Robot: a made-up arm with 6 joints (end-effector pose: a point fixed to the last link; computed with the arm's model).
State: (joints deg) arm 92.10 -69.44 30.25 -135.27 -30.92 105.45
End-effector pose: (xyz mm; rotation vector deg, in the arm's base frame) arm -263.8 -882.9 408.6 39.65 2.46 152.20
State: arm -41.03 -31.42 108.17 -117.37 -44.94 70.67
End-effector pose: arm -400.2 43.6 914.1 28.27 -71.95 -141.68
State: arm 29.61 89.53 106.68 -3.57 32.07 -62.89
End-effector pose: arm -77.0 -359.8 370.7 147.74 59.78 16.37
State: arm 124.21 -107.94 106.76 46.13 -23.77 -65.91
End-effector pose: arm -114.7 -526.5 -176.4 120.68 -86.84 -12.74
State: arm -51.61 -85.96 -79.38 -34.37 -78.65 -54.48
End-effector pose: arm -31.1 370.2 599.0 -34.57 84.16 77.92
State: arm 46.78 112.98 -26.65 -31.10 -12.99 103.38
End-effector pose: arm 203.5 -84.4 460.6 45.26 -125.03 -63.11
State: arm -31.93 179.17 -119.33 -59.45 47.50 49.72
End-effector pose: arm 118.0 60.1 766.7 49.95 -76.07 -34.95
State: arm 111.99 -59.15 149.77 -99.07 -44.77 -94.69
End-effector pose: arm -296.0 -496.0 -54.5 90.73 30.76 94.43
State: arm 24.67 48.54 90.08 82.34 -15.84 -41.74
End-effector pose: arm -248.8 -396.2 273.8 -37.97 -128.85 11.01
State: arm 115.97 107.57 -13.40 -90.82 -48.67 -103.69
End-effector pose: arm 44.8 -99.3 578.4 -120.97 -22.31 49.73
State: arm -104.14 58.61 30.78 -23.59 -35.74 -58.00
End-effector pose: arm -335.7 -212.9 516.7 40.87 -8.11 -58.15
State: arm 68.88 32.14 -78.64 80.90 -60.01 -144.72
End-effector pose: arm -59.0 -218.3 718.9 -61.46 100.75 34.30
